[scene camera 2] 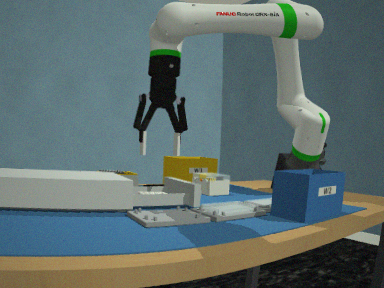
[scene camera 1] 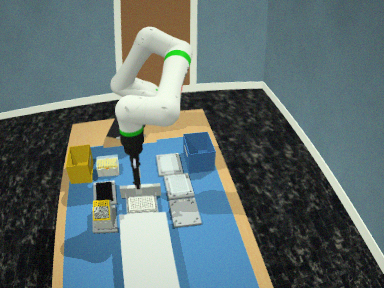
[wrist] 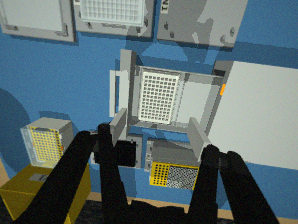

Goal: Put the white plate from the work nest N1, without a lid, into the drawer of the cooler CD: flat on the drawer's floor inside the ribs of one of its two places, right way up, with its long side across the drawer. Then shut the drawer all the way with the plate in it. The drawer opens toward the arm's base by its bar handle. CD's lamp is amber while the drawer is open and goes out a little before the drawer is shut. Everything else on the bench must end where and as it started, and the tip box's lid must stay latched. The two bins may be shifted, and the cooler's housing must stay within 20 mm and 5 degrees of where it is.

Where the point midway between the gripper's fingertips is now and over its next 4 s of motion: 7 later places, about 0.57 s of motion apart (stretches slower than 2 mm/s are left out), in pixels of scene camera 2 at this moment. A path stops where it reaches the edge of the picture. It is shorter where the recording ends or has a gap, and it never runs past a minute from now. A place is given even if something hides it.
The gripper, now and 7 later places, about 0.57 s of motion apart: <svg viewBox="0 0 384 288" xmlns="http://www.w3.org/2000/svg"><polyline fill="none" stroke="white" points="159,155 171,158 188,165 203,170 204,176 203,182 203,189 203,195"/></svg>
